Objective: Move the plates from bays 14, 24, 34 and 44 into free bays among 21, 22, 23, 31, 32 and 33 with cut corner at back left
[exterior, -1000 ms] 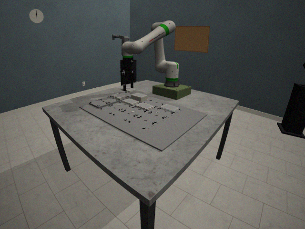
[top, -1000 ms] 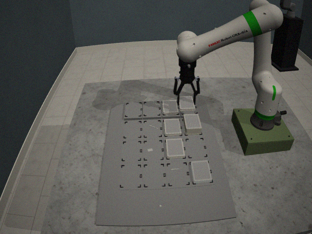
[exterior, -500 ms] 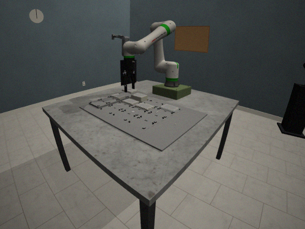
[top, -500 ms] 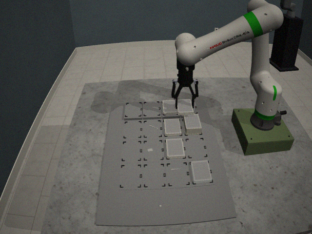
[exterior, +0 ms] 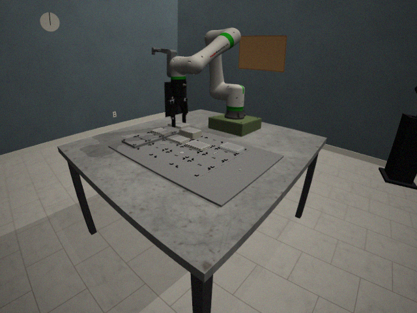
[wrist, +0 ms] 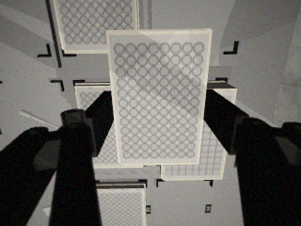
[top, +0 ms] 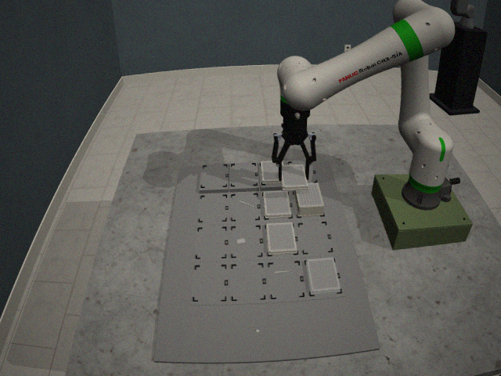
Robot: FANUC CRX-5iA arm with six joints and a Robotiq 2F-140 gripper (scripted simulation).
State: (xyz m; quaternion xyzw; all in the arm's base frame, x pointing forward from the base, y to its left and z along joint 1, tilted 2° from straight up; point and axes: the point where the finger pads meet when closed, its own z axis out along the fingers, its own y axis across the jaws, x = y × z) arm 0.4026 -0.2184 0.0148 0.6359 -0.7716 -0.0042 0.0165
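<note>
My gripper is now 80 mm above the sealed deep-well block, 60 mm to the right of it and 40 mm past it. From my hand the other things lie so: white pointed piece 330 mm to the left, 130 mm ahead, 90 mm below.
</note>
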